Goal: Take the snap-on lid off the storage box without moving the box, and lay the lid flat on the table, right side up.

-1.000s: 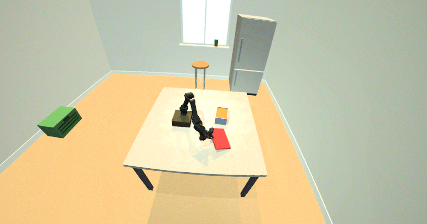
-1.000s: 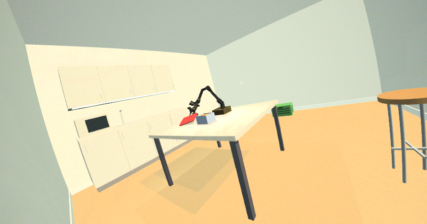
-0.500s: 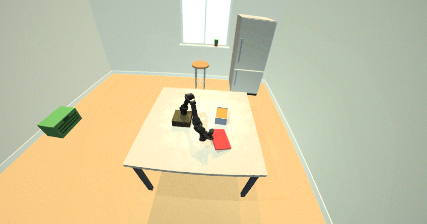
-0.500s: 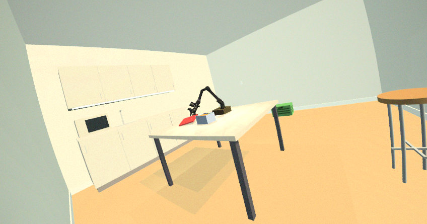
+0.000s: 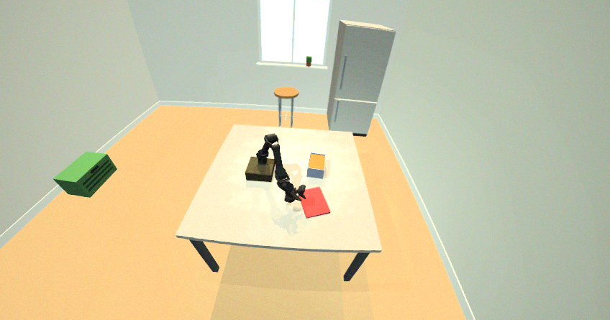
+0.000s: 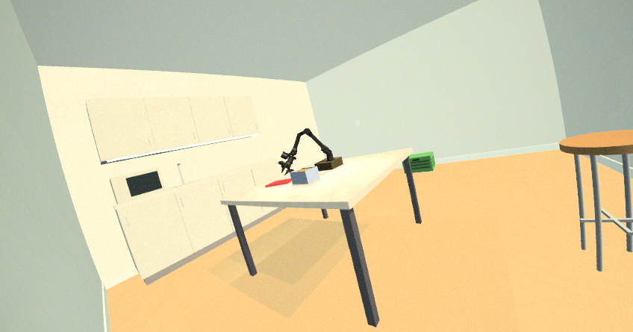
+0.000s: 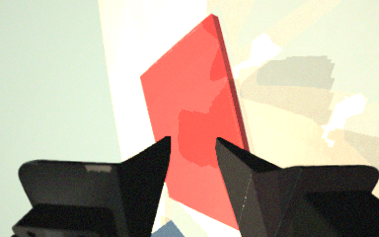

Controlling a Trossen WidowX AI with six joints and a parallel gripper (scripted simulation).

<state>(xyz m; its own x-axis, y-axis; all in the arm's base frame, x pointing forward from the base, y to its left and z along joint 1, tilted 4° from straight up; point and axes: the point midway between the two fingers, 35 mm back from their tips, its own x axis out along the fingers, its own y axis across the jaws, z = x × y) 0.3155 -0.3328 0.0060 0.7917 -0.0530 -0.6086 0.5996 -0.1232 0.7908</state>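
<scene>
Now: gripper tip 7 cm short of the red lid, 3 cm to the right of it and 3 cm above it. Also, from my gripper tip: storage box (10 cm ahead, 36 cm to the left, 1 cm below).
</scene>
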